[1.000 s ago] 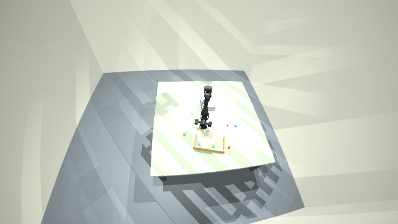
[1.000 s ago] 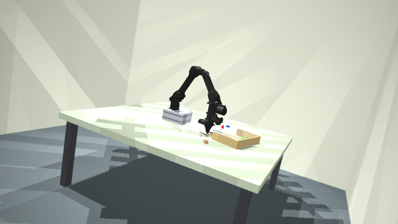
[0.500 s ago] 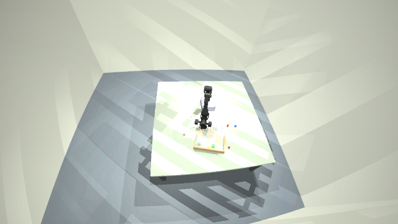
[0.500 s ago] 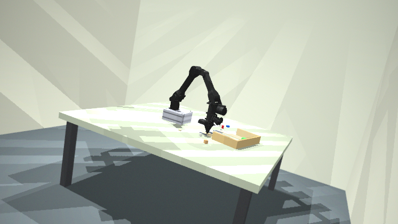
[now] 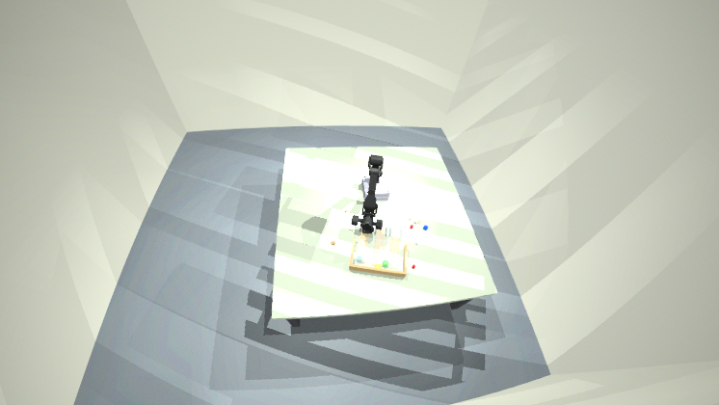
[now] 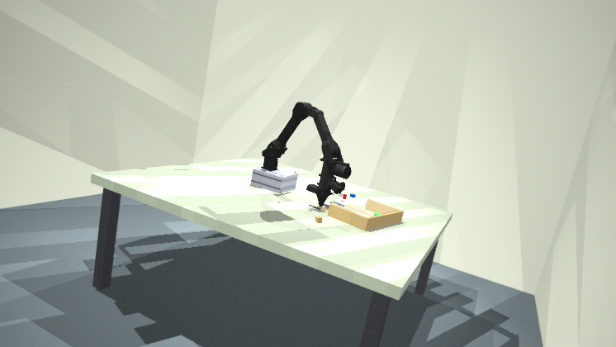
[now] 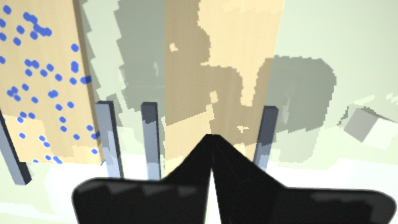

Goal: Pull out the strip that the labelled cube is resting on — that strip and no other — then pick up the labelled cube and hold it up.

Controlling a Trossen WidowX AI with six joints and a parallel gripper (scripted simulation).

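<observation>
Right now my gripper tip is 210 mm short of the labelled cube, 40 mm to the left of it and 20 mm below it. From my gripper tip the other things lie so: orange cube (110 mm ahead, 200 mm to the right); then blue piece (40 mm behind, 400 mm to the left).
</observation>
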